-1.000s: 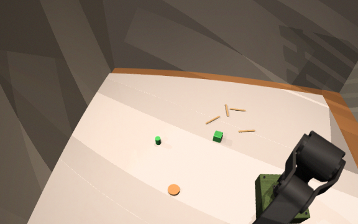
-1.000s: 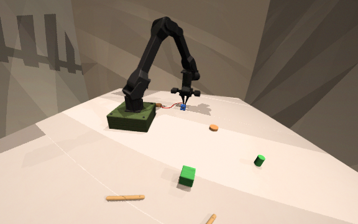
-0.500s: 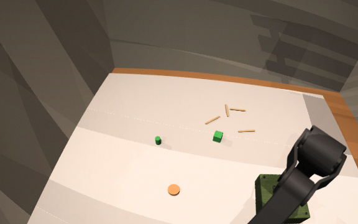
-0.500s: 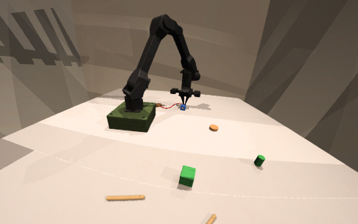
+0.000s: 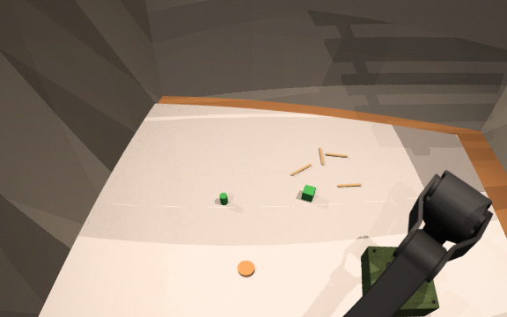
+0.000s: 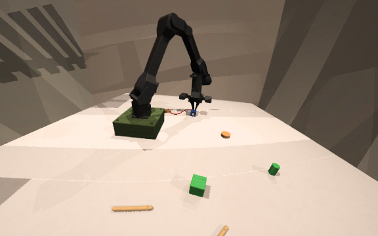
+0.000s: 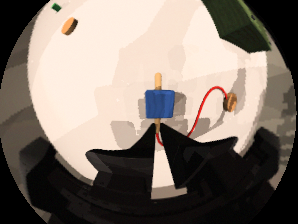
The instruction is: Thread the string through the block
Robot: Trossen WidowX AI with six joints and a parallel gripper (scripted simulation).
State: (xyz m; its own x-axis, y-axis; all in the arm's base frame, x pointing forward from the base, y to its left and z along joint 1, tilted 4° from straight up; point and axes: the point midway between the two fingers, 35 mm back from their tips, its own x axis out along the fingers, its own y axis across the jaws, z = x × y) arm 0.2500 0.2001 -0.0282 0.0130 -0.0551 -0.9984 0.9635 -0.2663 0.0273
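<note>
My gripper tip is 10 mm to the left of the thin wooden stick. The rest, counted from my gripper tip: green cube: 50 mm behind, 480 mm to the right; round wooden button: 160 mm behind, 10 mm to the left, 10 mm below; small blue block: 10 mm behind, 30 mm to the right.
</note>
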